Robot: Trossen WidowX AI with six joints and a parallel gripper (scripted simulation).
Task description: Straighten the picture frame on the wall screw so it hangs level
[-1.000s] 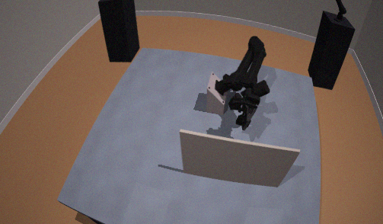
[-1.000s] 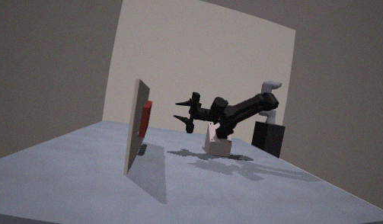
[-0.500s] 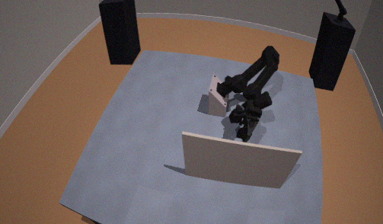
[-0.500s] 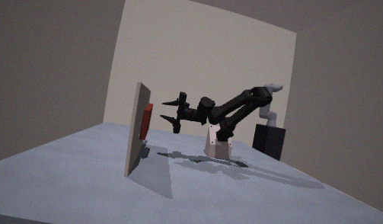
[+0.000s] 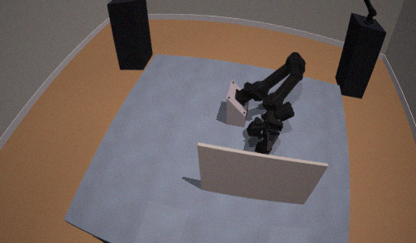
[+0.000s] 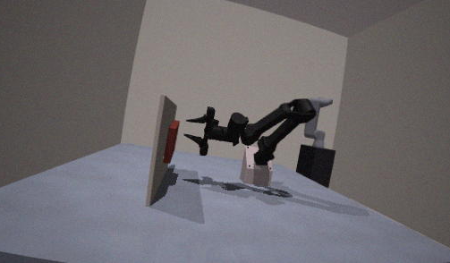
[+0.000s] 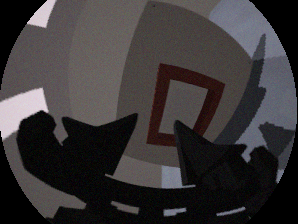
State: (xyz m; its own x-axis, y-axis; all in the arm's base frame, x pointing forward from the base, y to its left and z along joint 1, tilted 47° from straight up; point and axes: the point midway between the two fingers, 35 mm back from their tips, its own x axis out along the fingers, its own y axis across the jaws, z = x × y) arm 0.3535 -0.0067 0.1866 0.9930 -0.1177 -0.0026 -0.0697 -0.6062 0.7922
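My gripper tip is 60 mm above the picture frame, 50 mm short of it and 10 mm to the left of it. Also, from my gripper tip: wall panel (70 mm below, 60 mm ahead).
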